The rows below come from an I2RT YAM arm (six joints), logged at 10 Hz.
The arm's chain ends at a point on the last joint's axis. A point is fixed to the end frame.
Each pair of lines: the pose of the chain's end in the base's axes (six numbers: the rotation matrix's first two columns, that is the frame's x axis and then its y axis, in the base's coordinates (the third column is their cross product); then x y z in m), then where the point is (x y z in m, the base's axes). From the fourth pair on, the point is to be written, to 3 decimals.
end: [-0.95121 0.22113 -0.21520 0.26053 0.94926 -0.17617 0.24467 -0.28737 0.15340]
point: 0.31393 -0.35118 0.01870
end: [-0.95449 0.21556 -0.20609 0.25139 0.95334 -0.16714 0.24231 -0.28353 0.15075]
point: 0.31115 -0.34523 0.01486
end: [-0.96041 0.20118 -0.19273 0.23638 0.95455 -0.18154 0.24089 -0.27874 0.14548]
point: 0.30830 -0.34105 0.00916
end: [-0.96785 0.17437 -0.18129 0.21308 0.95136 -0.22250 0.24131 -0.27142 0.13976]
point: 0.307 -0.338 0.005
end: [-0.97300 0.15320 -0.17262 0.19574 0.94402 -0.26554 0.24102 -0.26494 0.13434]
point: 0.306 -0.336 0.001
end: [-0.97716 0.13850 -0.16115 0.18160 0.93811 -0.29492 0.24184 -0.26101 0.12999]
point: 0.305 -0.335 -0.002
